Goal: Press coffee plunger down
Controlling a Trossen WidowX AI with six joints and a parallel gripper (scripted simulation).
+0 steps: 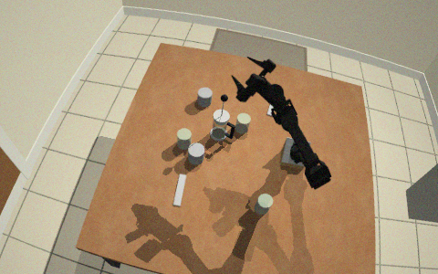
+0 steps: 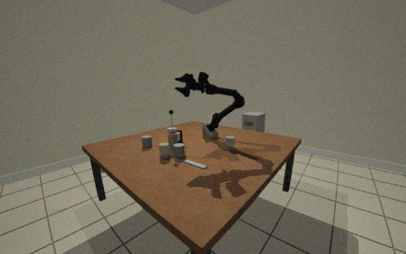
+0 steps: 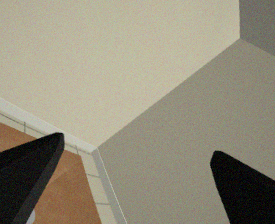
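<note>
Now: the coffee press 33 cm below my gripper tip and 2 cm ahead of it.
</note>
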